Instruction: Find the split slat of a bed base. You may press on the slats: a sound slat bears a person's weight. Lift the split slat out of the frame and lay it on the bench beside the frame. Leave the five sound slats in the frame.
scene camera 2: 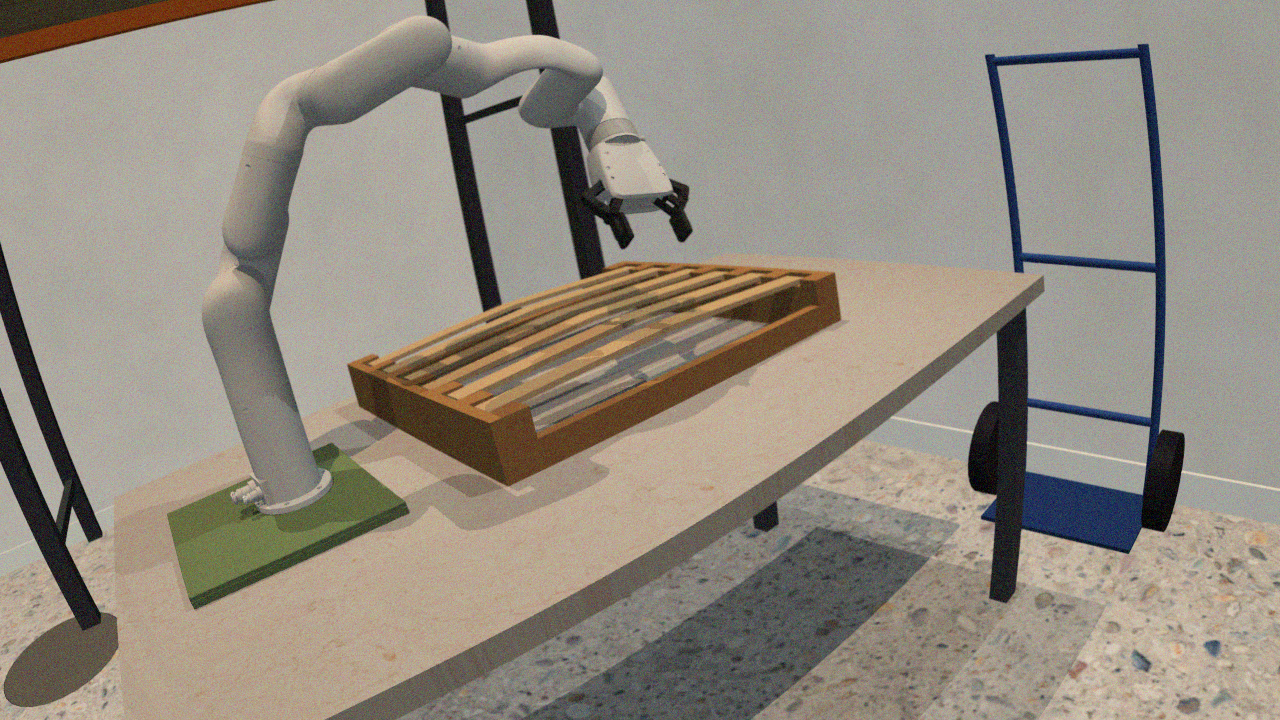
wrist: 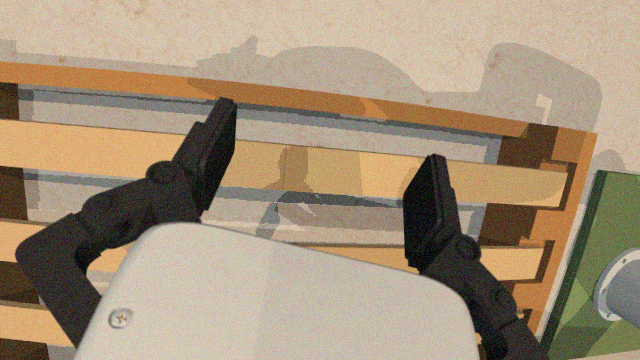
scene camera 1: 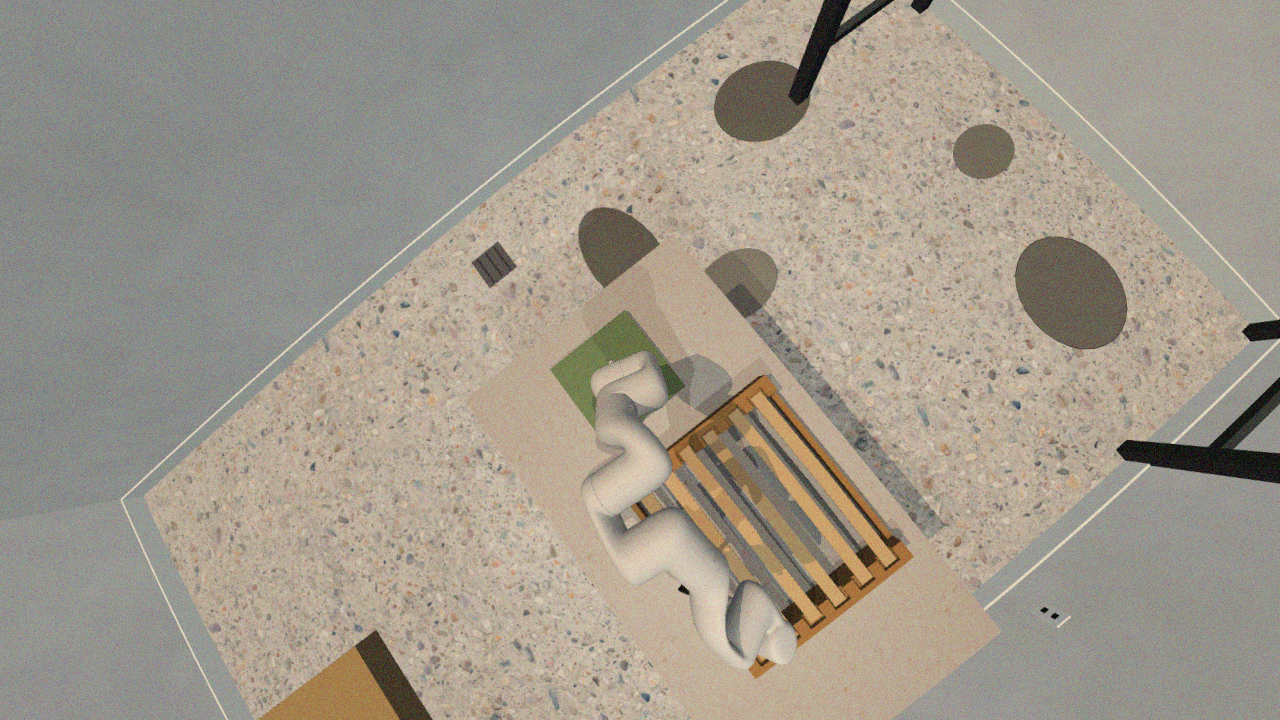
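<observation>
The bed base frame (scene camera 1: 760,668) (scene camera 2: 689,382) (wrist: 125,82) lies on the bench (scene camera 1: 850,662) (scene camera 2: 895,358) (wrist: 350,25), with wooden slats seated lengthwise in its notched ends. My gripper (scene camera 2: 655,234) (wrist: 327,149) is open and empty, above the frame and touching nothing. In scene camera 1 the arm mostly hides it. In the wrist view the slat next to the side rail (wrist: 340,170) runs below both fingers. A thin dark line crosses that slat within a shadow; I cannot tell whether it is a split or a shadow edge. The other slats are partly hidden by the gripper body.
The green base plate (scene camera 1: 617,335) (scene camera 2: 214,555) (wrist: 625,210) under the arm is close to one end of the frame. The arm reaches over the slats. A blue hand truck (scene camera 2: 1087,262) stands beyond the bench. Black stand legs (scene camera 1: 819,49) (scene camera 2: 467,179) stand around it.
</observation>
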